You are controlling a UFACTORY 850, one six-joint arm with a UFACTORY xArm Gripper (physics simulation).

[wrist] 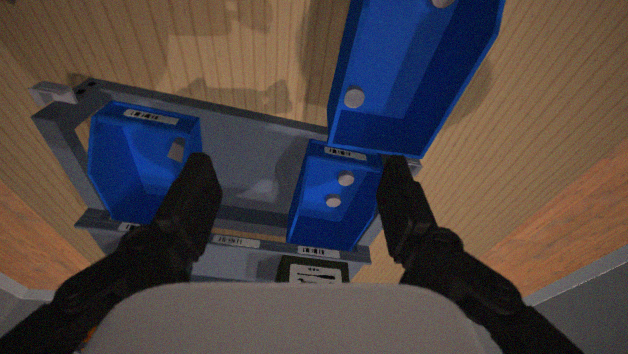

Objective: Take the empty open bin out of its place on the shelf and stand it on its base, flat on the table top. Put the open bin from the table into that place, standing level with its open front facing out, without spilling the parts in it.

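My gripper (299, 174) is open, its two black fingers spread wide with nothing between them. Beyond them is the grey shelf (210, 107). In its row, a blue bin (127, 167) with a light square piece stands at the left, and a blue bin (320, 217) with two pale round parts stands at the right. The place (250, 165) between them holds no bin. A larger-looking blue open bin (395, 65) with two pale discs in view is at the upper right. Its near end overlaps the shelf's edge in view; I cannot tell whether they touch. No empty bin shows.
The front rail (270, 243) of the shelf carries barcode labels. Below it are a dark box (285, 270) with a white label and part of a blue edge (225, 278). A grey bracket (54, 93) juts from the upper left corner. The wooden table top (200, 55) lies around the shelf.
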